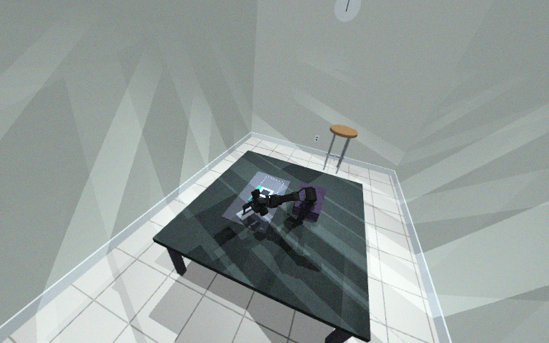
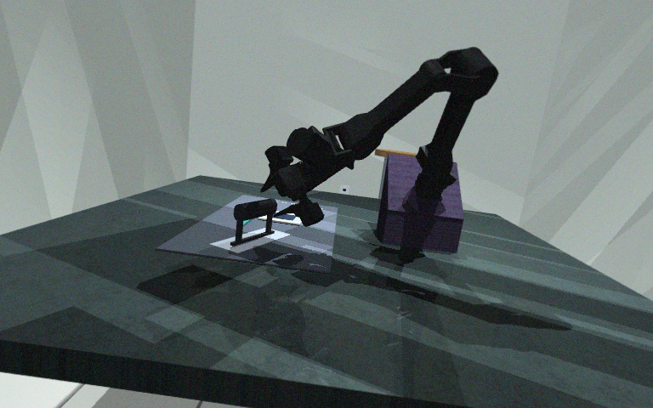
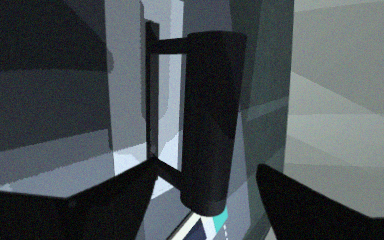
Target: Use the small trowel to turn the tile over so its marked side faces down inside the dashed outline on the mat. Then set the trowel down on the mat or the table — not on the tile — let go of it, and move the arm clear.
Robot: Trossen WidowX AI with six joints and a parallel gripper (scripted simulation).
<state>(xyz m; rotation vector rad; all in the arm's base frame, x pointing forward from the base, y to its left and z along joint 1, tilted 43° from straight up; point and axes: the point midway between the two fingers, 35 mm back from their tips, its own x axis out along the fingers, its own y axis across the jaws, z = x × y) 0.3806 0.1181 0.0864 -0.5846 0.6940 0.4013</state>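
The small trowel is 5 cm below my gripper tip, 1 cm to the right of it and 1 cm ahead of it. The rest, counted from my gripper tip: grey mat: 17 cm to the right, 10 cm below; then teal piece: 21 cm to the right, 8 cm below, 5 cm ahead; then tile: 22 cm to the right, 8 cm below, 3 cm behind.
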